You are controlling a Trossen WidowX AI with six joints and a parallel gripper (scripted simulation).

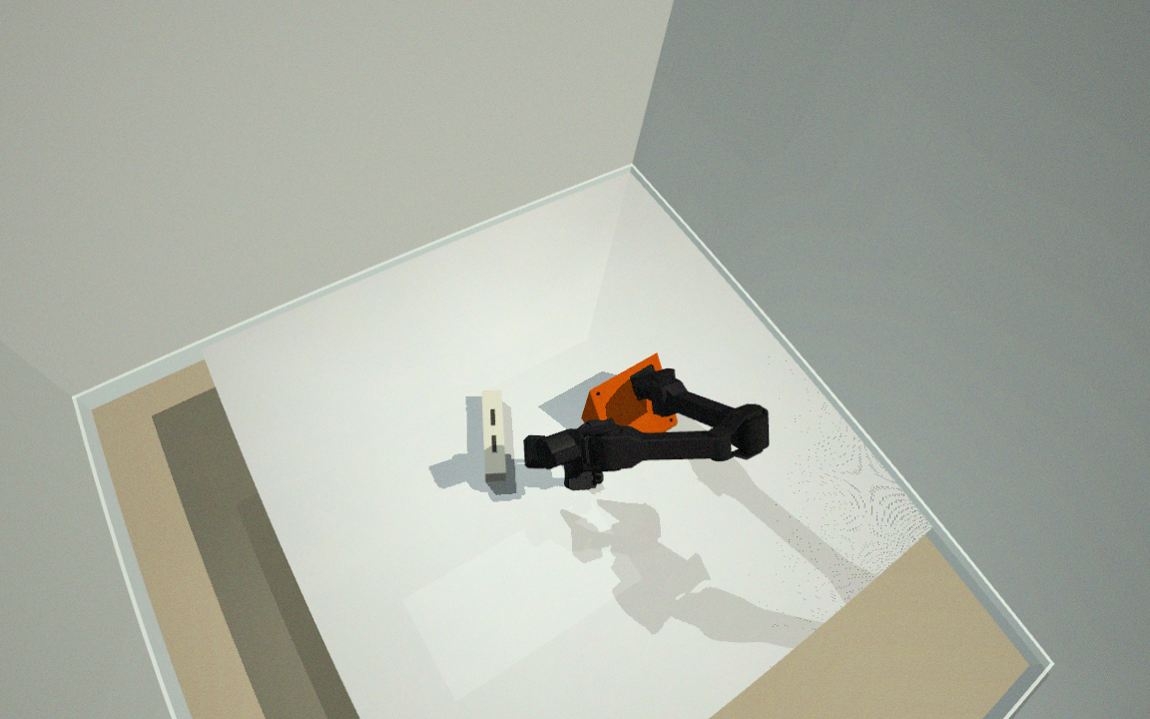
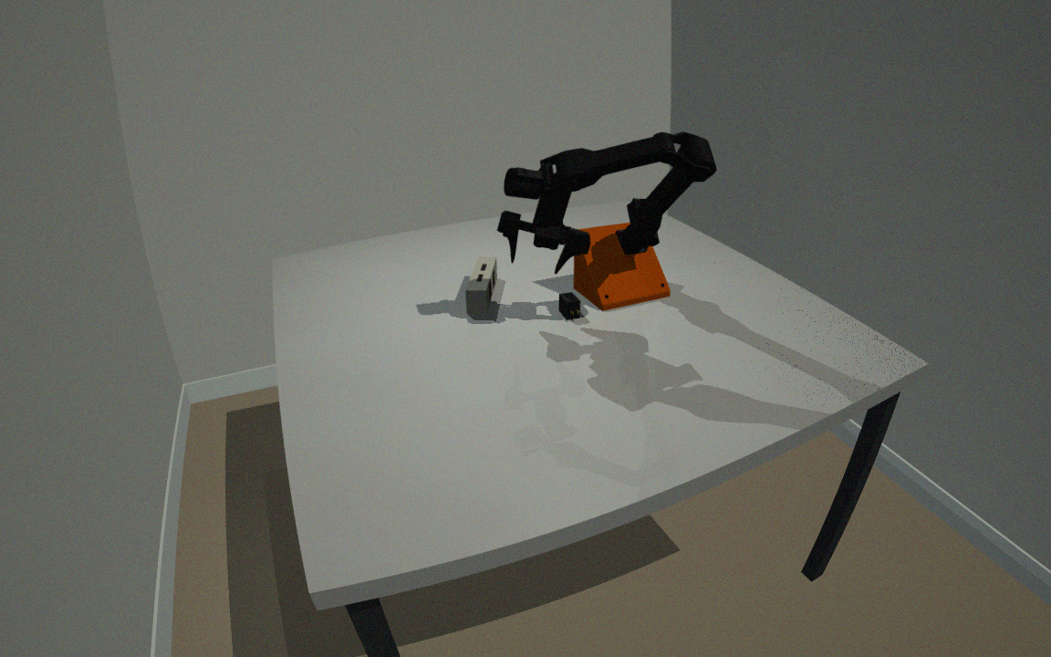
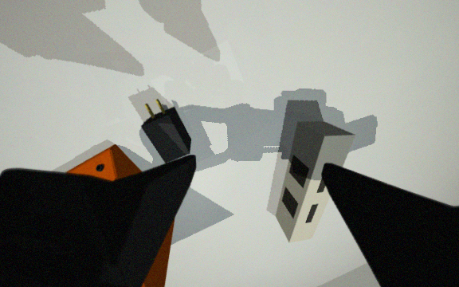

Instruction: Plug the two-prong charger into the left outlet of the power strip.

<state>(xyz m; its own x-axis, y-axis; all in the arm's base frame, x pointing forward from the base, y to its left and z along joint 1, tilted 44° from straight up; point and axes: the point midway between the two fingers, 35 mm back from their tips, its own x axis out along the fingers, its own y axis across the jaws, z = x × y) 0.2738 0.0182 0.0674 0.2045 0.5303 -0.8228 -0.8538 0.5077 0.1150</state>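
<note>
Right now my gripper tip is 90 mm above the dark grey charger, 70 mm past it and 40 mm to the right of it.
</note>
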